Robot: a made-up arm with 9 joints. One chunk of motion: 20 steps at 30 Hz.
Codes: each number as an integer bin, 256 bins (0 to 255) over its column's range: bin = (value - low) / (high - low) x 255, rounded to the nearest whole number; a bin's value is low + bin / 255 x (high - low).
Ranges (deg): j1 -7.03..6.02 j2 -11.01..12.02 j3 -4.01..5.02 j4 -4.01..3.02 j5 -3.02..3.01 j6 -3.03..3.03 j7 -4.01..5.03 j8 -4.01..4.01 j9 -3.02..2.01
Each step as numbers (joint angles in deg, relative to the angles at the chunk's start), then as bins.
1 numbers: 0.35 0.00 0.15 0.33 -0.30 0.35 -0.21 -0.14 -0.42
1 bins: 144 122 117 157 115 142 107 123 132
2 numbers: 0.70 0.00 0.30 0.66 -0.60 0.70 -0.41 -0.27 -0.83
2 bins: 151 122 122 169 102 157 102 119 111
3 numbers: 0.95 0.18 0.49 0.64 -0.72 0.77 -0.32 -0.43 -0.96
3 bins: 156 124 127 169 97 160 104 114 104
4 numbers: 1.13 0.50 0.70 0.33 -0.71 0.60 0.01 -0.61 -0.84
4 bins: 159 127 133 157 98 153 113 108 111
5 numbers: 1.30 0.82 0.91 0.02 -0.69 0.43 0.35 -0.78 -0.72
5 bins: 163 131 139 146 99 146 123 103 117
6 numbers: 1.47 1.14 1.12 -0.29 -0.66 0.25 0.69 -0.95 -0.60
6 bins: 166 135 145 135 100 138 133 97 123
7 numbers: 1.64 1.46 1.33 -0.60 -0.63 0.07 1.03 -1.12 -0.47
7 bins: 169 138 151 124 101 130 142 92 129
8 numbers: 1.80 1.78 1.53 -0.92 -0.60 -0.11 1.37 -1.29 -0.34
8 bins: 173 142 156 112 102 123 152 86 136
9 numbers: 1.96 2.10 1.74 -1.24 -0.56 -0.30 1.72 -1.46 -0.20
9 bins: 176 145 162 100 104 115 162 81 143
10 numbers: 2.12 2.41 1.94 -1.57 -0.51 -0.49 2.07 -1.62 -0.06
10 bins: 179 149 168 89 106 107 172 76 150
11 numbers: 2.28 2.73 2.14 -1.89 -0.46 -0.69 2.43 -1.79 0.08
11 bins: 182 152 174 77 108 98 182 71 157
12 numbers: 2.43 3.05 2.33 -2.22 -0.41 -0.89 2.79 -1.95 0.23
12 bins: 185 156 179 65 110 90 192 65 165
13 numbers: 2.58 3.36 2.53 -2.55 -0.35 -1.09 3.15 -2.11 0.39
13 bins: 188 159 185 53 113 82 202 60 173
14 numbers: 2.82 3.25 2.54 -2.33 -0.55 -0.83 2.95 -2.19 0.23
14 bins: 192 158 185 61 104 93 196 58 165
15 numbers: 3.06 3.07 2.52 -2.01 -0.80 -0.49 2.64 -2.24 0.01
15 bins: 197 156 184 73 94 107 188 56 154
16 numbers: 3.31 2.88 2.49 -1.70 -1.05 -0.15 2.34 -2.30 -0.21
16 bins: 202 154 184 84 83 121 179 54 142
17 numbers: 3.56 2.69 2.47 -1.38 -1.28 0.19 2.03 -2.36 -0.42
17 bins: 207 152 183 95 74 135 170 52 132
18 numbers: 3.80 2.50 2.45 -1.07 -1.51 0.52 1.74 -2.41 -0.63
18 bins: 212 150 182 107 64 149 162 51 121
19 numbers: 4.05 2.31 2.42 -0.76 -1.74 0.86 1.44 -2.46 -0.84
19 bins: 217 147 182 118 54 164 154 49 111
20 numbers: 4.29 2.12 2.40 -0.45 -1.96 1.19 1.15 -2.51 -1.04
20 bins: 221 145 181 129 45 178 146 48 100
